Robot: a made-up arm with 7 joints. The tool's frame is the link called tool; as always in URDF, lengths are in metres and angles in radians. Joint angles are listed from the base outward. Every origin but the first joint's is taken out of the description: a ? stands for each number. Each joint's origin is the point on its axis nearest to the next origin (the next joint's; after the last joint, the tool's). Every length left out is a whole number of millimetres.
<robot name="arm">
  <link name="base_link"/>
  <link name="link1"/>
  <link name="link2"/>
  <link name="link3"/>
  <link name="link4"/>
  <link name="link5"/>
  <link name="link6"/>
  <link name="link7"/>
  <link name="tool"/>
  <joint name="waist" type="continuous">
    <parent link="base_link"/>
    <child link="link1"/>
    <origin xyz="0 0.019 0.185"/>
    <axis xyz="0 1 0"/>
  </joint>
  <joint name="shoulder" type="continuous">
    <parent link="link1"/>
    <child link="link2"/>
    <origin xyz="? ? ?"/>
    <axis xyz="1 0 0"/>
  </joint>
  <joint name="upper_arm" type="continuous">
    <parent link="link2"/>
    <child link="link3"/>
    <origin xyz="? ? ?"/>
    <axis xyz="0 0 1"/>
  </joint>
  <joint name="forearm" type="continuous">
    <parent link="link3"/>
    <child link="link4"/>
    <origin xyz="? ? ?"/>
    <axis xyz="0 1 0"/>
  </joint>
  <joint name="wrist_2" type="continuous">
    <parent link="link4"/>
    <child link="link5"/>
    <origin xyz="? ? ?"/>
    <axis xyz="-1 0 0"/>
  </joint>
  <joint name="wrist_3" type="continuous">
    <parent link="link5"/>
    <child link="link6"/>
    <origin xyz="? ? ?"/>
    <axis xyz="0 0 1"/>
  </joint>
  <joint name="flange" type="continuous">
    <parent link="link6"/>
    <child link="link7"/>
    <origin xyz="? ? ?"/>
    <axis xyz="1 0 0"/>
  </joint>
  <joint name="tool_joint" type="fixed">
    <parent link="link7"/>
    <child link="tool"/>
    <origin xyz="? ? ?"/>
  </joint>
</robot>
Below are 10 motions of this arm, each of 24 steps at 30 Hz.
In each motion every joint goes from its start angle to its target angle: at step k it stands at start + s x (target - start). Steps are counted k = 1, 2, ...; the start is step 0. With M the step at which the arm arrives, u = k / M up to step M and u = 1 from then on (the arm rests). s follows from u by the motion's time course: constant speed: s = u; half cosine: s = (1 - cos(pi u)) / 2; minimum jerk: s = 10 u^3 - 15 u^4 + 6 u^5.
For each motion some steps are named. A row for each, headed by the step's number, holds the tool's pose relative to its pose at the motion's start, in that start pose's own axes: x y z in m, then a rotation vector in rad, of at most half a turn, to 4 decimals.
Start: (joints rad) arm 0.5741 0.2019 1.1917 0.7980 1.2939 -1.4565 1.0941
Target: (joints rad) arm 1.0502 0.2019 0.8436 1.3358 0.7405 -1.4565 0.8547
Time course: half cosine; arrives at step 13
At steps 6, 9, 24:
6: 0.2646 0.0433 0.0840 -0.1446 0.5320 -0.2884
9: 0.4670 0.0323 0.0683 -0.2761 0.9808 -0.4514
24: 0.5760 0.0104 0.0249 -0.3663 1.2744 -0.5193

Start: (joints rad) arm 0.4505 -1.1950 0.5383 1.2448 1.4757 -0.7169 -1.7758
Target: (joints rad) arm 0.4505 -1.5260 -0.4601 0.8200 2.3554 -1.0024 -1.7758
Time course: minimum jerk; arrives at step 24
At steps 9, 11, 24:
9: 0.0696 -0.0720 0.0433 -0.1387 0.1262 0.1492
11: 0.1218 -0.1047 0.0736 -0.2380 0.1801 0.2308
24: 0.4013 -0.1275 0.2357 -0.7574 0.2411 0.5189

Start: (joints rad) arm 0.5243 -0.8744 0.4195 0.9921 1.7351 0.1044 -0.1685
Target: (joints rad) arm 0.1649 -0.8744 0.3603 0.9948 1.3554 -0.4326 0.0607
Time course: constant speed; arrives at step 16
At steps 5, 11, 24:
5: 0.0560 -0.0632 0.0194 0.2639 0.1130 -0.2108
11: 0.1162 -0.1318 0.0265 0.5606 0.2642 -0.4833
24: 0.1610 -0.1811 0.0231 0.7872 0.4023 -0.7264

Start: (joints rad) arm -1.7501 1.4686 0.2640 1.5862 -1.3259 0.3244 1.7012
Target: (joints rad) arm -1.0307 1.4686 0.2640 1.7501 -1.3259 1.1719 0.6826
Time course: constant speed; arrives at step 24
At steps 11, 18, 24:
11: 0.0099 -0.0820 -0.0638 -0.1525 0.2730 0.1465
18: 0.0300 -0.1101 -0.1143 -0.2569 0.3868 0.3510
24: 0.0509 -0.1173 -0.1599 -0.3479 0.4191 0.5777

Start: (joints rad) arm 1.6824 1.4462 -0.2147 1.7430 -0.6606 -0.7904 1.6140
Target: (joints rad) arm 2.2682 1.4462 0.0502 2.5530 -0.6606 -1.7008 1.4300
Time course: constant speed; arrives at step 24
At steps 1, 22, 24:
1: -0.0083 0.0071 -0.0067 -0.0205 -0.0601 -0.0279
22: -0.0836 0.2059 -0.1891 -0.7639 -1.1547 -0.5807
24: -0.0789 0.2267 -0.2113 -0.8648 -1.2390 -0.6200

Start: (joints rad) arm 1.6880 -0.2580 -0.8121 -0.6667 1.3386 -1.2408 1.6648
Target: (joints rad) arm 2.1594 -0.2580 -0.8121 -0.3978 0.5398 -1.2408 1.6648
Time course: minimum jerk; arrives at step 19
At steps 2, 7, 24:
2: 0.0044 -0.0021 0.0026 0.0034 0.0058 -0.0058
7: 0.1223 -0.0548 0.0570 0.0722 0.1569 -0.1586
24: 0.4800 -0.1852 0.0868 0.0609 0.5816 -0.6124

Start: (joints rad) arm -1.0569 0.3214 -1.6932 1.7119 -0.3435 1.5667 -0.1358
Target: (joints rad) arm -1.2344 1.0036 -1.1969 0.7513 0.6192 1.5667 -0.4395
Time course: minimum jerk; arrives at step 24
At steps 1, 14, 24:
1: 0.0001 0.0000 -0.0003 -0.0004 0.0010 0.0002
14: -0.0163 0.0508 -0.2930 -0.3624 0.9081 0.4159
24: -0.1439 0.1240 -0.4360 -0.5935 1.2557 0.7888

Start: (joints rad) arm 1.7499 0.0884 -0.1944 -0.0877 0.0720 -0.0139 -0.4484
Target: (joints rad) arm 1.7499 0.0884 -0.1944 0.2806 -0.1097 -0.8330 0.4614
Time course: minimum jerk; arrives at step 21
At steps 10, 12, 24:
10: 0.0100 -0.0522 0.0142 0.4563 0.2665 -0.3155
12: 0.0127 -0.0653 0.0225 0.6070 0.3419 -0.4709
24: 0.0229 -0.0826 0.0464 0.8559 0.4307 -0.8450

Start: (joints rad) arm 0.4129 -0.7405 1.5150 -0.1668 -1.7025 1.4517 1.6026
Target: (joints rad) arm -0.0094 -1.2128 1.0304 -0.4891 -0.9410 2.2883 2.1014
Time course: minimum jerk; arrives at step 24
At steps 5, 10, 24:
5: 0.0008 -0.0141 -0.0083 -0.0209 0.0470 -0.0773
10: -0.0046 -0.0778 -0.0301 -0.0625 0.1909 -0.4741
24: -0.0438 -0.1911 -0.0103 0.1630 -0.0149 -1.5438

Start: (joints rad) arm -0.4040 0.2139 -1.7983 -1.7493 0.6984 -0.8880 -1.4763
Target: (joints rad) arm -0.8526 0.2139 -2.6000 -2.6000 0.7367 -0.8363 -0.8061
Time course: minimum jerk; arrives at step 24
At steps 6, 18, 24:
6: -0.0616 0.0216 0.0281 0.0472 0.0516 -0.0992
18: -0.3007 0.2970 0.1230 0.3966 -0.0887 -0.8758
24: -0.3007 0.3305 0.1124 0.4436 -0.1733 -0.9532

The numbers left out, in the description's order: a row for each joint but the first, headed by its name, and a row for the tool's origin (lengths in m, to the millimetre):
shoulder: -0.267 0 0.024
upper_arm: 0 -0.082 -0.403
forearm: -0.016 0.189 0
wrist_2: -0.495 0 -0.1
wrist_3: 0 -0.054 0.2
flange: 0.023 0.052 0
tool: 0 -0.091 0.009

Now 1 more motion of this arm.
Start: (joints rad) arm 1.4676 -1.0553 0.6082 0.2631 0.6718 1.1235 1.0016
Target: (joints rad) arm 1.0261 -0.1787 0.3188 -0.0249 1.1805 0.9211 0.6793
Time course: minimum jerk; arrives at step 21
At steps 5, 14, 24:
5: 0.0765 0.0055 0.0174 -0.0552 -0.1120 -0.0304
14: 0.5403 0.0580 0.3828 -0.3305 -0.9319 -0.4419
24: 0.6076 0.0818 0.5448 -0.3493 -1.1525 -0.6058

